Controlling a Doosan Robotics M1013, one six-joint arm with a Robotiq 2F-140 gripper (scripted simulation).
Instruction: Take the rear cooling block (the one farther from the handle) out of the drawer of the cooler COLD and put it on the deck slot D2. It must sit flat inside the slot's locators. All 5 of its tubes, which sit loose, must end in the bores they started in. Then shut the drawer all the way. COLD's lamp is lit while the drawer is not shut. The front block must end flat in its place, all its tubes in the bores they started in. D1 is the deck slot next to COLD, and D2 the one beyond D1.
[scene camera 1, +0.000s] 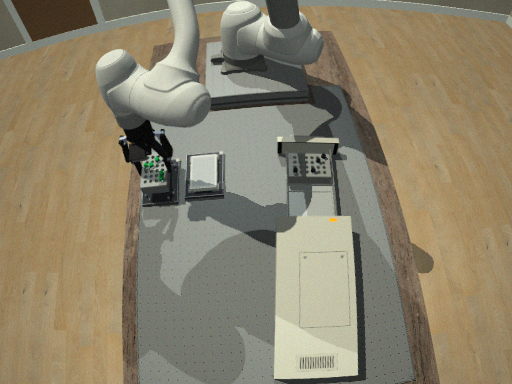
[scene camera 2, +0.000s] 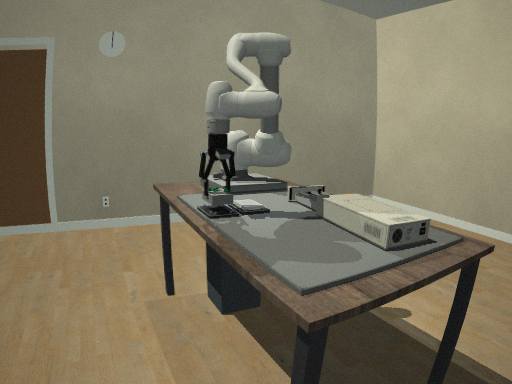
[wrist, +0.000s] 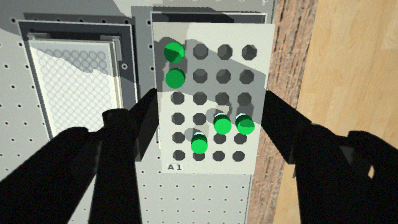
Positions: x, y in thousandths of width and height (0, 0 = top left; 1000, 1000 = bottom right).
Labels:
My gripper shows in scene camera 1 (304, 444), in scene camera 2 (425, 507) and in the wrist view (526, 467). A cooler COLD shows in scene camera 1 (616, 777) and in scene camera 2 (757, 590); in the wrist view it is out of frame.

